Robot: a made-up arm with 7 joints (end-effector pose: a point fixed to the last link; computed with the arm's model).
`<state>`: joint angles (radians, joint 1 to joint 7).
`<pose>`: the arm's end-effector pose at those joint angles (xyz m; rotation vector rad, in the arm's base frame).
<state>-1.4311 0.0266 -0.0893 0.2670 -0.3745 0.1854 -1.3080</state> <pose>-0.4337 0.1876 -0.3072 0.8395 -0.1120 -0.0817</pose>
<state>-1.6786 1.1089 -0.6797 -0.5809 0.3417 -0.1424 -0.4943</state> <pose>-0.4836 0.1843 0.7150 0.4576 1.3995 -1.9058</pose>
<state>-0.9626 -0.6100 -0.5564 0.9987 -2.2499 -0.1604 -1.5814</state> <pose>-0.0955 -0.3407 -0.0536 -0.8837 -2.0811 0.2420</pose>
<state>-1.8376 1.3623 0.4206 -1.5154 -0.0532 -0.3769 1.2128</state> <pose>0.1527 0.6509 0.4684 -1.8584 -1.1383 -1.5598</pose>
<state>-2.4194 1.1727 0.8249 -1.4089 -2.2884 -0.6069 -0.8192</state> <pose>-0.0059 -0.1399 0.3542 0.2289 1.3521 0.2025</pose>
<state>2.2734 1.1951 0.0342 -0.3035 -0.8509 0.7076 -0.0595</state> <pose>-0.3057 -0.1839 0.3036 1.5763 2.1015 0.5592</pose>
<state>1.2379 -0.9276 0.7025 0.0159 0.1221 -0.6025 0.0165</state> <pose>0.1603 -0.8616 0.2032 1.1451 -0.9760 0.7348</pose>
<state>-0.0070 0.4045 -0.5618 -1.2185 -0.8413 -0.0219 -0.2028</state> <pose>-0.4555 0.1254 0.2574 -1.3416 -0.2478 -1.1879</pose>
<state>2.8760 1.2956 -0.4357 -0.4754 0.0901 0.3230 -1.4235</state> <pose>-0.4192 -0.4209 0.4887 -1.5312 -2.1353 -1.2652</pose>
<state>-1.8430 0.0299 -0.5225 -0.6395 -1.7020 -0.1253 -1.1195</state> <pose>-0.4593 -0.1332 0.1941 -0.0282 -0.0244 0.2958</pose>
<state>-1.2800 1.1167 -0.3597 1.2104 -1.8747 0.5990 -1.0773</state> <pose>-0.4807 -0.0441 0.1293 -0.4320 -0.0085 -0.2399</pose>
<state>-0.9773 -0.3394 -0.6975 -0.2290 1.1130 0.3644 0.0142</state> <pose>-0.7636 -0.0572 -0.2663 1.5345 0.8448 -1.4334</pose>
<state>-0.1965 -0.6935 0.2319 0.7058 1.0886 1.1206 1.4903</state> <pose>0.2495 -0.3395 -0.2791 1.4013 0.3972 -0.9640</pose>
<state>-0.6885 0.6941 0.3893 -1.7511 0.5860 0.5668 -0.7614</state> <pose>0.0314 0.3416 -0.0425 -0.7419 0.1450 2.9763</pose>
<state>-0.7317 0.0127 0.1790 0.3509 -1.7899 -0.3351 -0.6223</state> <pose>-0.4102 -0.3803 -0.0606 -0.6209 -1.5890 0.1706</pose>
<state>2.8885 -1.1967 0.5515 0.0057 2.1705 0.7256 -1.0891</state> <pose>-0.2524 -0.2114 0.9840 -0.5815 1.3738 -0.9371</pose>
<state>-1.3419 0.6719 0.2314 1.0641 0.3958 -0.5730 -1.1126</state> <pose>-0.2097 0.5398 -0.4411 1.6191 -0.8322 -0.7555</pose>
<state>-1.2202 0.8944 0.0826 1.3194 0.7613 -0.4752 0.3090</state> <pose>-0.4075 0.5405 -0.4348 -2.3086 0.4654 1.7981</pose>
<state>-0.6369 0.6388 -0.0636 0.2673 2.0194 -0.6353 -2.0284</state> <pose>-0.2197 0.4614 0.1034 1.9610 -0.0043 -0.9251</pose>
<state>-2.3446 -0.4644 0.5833 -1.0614 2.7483 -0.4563 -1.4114</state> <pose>-0.1823 -0.2962 0.5802 -0.7921 -0.2372 0.5060</pose>
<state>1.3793 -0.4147 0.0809 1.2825 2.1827 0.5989 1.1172</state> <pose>-0.1534 -0.8960 0.6358 -0.2954 0.0975 -1.8946</pose>
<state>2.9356 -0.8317 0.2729 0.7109 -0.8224 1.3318 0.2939</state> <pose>-0.1842 0.1606 0.3180 -2.3355 0.3880 1.5568</pose>
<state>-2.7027 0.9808 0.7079 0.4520 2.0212 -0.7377 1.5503</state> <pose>0.0737 0.1360 0.9507 1.5868 -0.5793 0.6926</pose>
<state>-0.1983 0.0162 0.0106 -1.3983 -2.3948 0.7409 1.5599</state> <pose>0.1174 0.2058 0.0707 -1.1997 -1.1242 -0.1035</pose>
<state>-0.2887 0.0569 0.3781 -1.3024 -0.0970 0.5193 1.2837</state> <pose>-0.4687 0.1710 -0.0606 0.0531 1.9301 2.0488</pose>
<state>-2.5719 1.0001 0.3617 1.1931 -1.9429 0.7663 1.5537</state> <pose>-0.5299 0.1086 0.4479 1.0080 -1.7588 -1.9716</pose>
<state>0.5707 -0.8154 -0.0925 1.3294 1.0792 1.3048 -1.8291</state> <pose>0.1548 -0.4742 -0.1270 0.8715 -1.9150 -2.0307</pose>
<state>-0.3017 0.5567 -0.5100 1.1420 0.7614 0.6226 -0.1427</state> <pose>-0.4270 -0.3981 -0.4249 1.3803 0.6648 -0.5714</pose>
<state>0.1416 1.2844 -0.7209 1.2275 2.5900 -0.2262 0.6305</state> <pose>-0.5648 0.1435 0.2130 -0.7842 -0.6272 1.8068</pose>
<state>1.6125 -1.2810 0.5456 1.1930 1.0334 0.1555 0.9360</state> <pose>0.2828 -0.6943 0.2916 0.1829 0.6342 -0.5380</pose>
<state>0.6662 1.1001 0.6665 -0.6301 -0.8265 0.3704 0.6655</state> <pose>-0.2758 -0.2223 -0.0589 1.2964 2.5588 0.7283</pose>
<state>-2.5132 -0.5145 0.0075 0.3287 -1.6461 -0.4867 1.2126</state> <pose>-0.1576 0.4220 -0.0649 -1.1285 1.5979 0.6448</pose>
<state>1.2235 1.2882 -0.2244 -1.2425 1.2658 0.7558 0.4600</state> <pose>-0.1022 -0.5417 -0.1480 -0.8994 2.1986 0.6895</pose>
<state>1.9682 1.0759 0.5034 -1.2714 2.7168 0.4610 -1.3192</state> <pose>0.3257 -0.3037 0.7088 0.2241 -1.2595 1.6782</pose>
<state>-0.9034 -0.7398 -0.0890 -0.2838 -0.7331 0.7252 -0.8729</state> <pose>-0.3639 -0.2475 -0.0775 0.0532 -0.1461 -0.0958</pose>
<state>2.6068 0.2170 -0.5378 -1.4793 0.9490 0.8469 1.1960</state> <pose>-0.6315 -0.4466 0.4616 -0.6466 2.6123 -1.0272</pose>
